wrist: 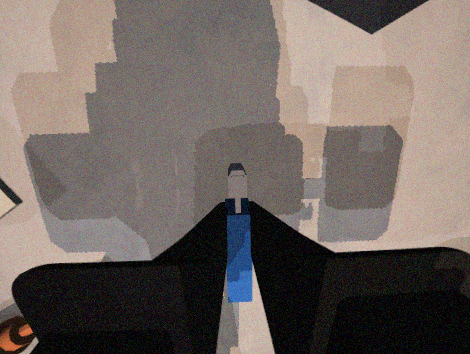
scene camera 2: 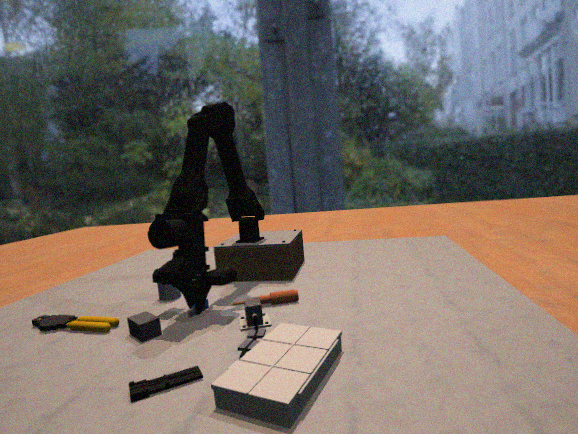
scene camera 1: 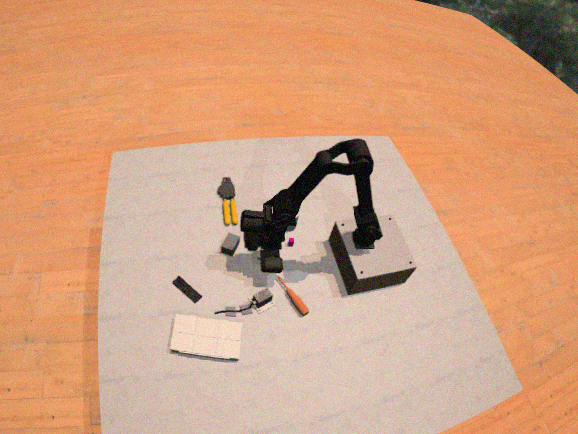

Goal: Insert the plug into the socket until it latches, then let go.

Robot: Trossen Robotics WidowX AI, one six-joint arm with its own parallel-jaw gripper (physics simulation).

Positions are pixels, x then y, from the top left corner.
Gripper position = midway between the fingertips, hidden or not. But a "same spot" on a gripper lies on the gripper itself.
my gripper: wrist; scene camera 2; scene camera 1 265, 259
same spot on my gripper: [wrist: 308, 291] = [scene camera 2: 184, 286]
same spot on white tiled block: [scene camera 2: 276, 379] = [scene camera 1: 185, 339]
